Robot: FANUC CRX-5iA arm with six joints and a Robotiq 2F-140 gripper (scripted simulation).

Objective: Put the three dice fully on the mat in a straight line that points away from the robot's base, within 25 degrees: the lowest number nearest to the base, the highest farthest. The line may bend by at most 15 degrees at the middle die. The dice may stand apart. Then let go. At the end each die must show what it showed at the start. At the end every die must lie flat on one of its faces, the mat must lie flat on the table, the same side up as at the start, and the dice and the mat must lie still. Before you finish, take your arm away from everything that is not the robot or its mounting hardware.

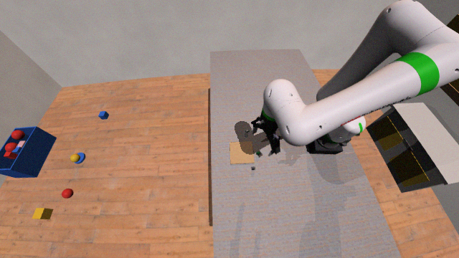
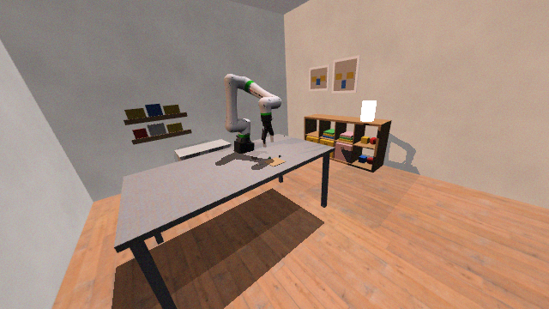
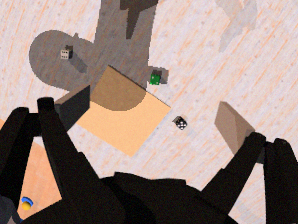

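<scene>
My gripper is now 14 cm above the green die. Round my hand: black die: 3 cm ahead, 9 cm to the left, 14 cm below; then tan mat: 10 cm ahead, 1 cm to the right, 15 cm below; then white die: 7 cm ahead, 16 cm to the right, 14 cm below.
</scene>
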